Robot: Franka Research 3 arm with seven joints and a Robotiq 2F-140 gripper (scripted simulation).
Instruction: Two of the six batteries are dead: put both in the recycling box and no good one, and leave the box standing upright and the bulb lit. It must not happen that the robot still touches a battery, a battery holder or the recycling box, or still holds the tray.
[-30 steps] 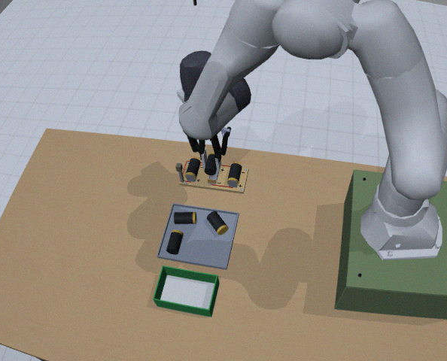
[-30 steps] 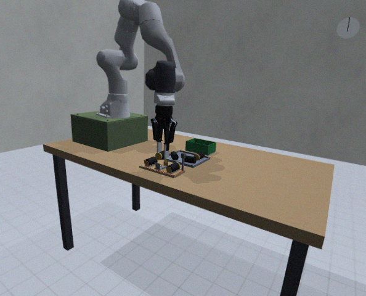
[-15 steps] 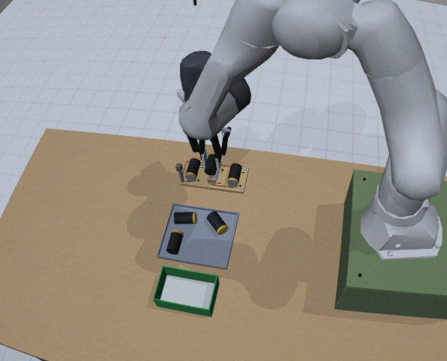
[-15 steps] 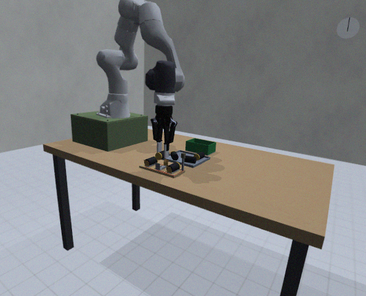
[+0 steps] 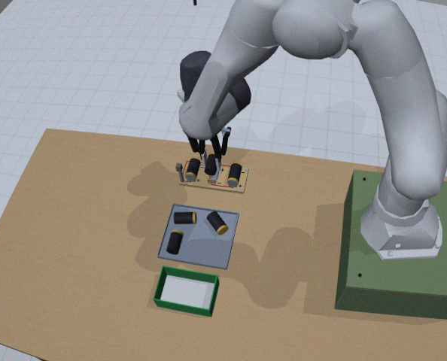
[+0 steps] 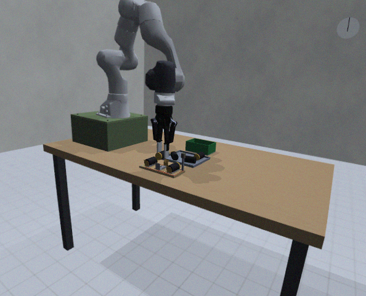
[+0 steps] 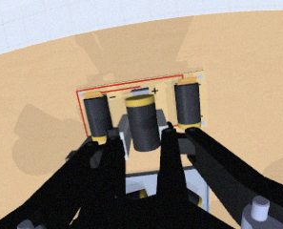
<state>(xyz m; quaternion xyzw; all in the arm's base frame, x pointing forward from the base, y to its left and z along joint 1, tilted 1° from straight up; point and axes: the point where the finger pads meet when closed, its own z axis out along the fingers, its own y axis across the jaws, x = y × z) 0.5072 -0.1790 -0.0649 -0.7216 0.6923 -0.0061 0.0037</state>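
My gripper is now 10 mm to the left of the holder board and 90 mm above it. The rest, counted from my hand: bulb (90 mm ahead, 30 mm to the left, 20 mm below); grey bulb post (90 mm ahead, 30 mm to the left, 60 mm below); tray (10 mm behind, 200 mm to the left, 90 mm below).
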